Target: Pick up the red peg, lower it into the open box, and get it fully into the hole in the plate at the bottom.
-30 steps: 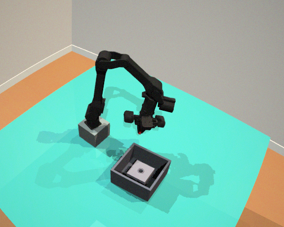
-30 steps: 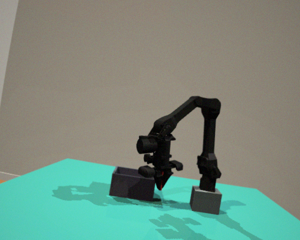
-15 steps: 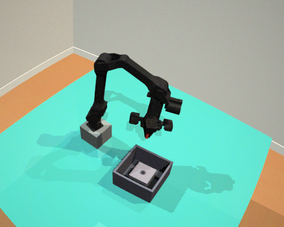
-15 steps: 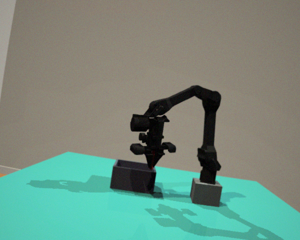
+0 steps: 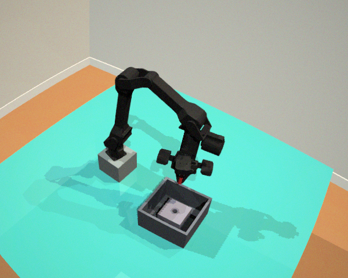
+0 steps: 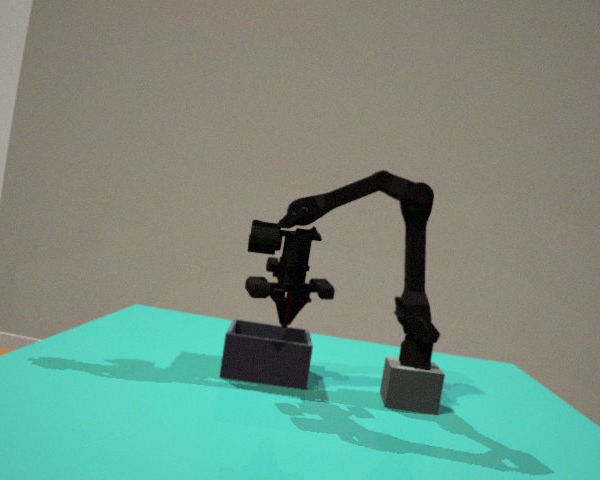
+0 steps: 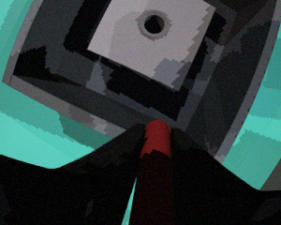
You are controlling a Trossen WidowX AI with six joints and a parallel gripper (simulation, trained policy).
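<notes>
My gripper tip is 10 mm to the right of the red peg and 30 mm below it. The rest, counted from my gripper tip: dark grey box 50 mm ahead, 60 mm to the right, 110 mm below; grey plate 50 mm ahead, 60 mm to the right, 90 mm below.
</notes>
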